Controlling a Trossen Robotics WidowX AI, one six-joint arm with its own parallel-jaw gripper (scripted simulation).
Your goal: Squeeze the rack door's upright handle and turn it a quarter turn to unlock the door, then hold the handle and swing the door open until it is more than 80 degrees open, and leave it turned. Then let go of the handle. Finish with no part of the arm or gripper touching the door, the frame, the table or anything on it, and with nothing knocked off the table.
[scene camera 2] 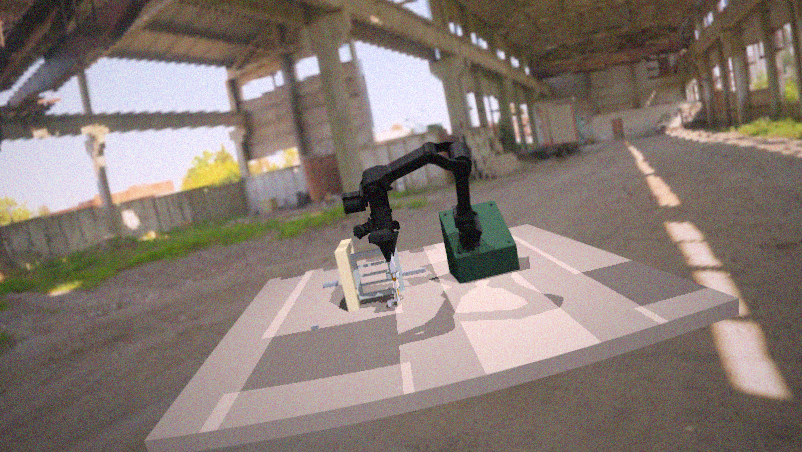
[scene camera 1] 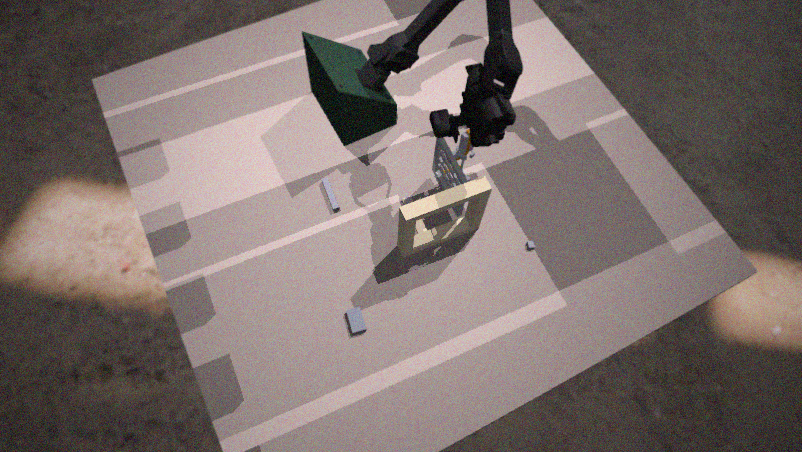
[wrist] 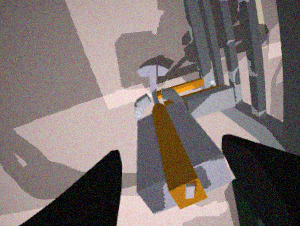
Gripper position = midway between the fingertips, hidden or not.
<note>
My gripper [scene camera 1: 467,139] is open and holds nothing.
My gripper is seen too in scene camera 2 [scene camera 2: 390,259] and in the wrist view [wrist: 172,149].
</note>
